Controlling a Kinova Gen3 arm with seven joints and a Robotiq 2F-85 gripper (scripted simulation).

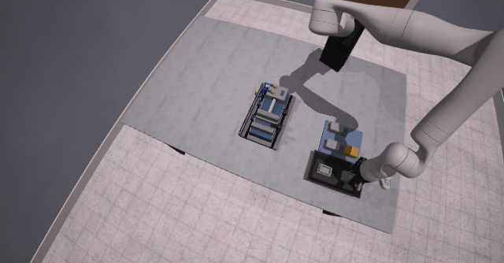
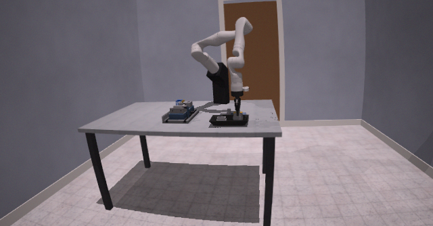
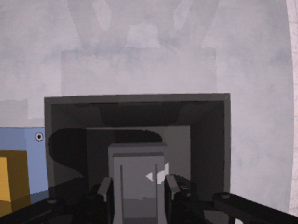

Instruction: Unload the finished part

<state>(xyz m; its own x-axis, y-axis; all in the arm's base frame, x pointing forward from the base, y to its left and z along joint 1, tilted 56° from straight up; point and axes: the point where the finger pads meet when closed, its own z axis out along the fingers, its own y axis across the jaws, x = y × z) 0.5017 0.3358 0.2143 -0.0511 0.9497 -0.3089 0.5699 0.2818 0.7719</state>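
The yellow block lies 120 mm behind my hand, 20 mm to the right of it and 50 mm below it. Round my hand: blue plate: 160 mm behind, 70 mm to the right, 70 mm below.
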